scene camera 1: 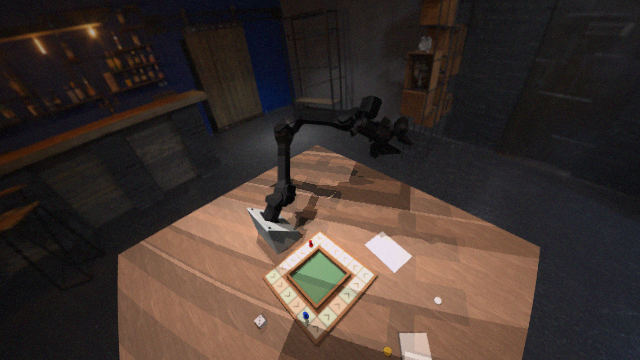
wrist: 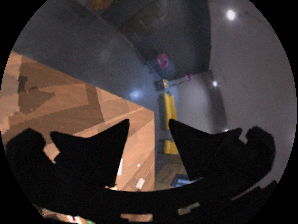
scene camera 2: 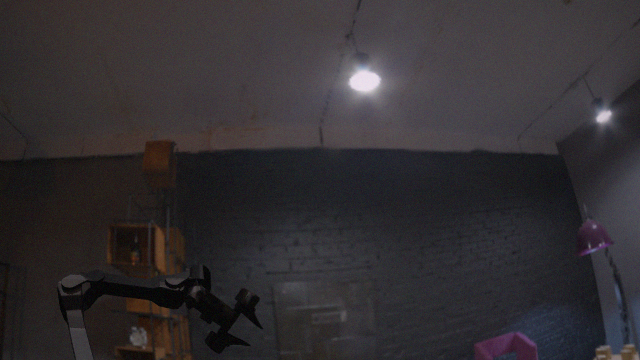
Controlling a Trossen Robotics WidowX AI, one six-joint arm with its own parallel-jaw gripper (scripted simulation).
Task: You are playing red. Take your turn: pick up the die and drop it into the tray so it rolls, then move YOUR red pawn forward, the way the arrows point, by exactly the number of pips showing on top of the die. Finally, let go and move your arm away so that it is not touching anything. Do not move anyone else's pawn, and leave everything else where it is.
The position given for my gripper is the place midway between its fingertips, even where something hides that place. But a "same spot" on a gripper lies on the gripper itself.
Labels:
My gripper shows in scene camera 1, in the wrist view [149, 121] and in scene camera 2. The same spot on my gripper: [scene camera 1: 386, 148] is [scene camera 2: 232, 336].

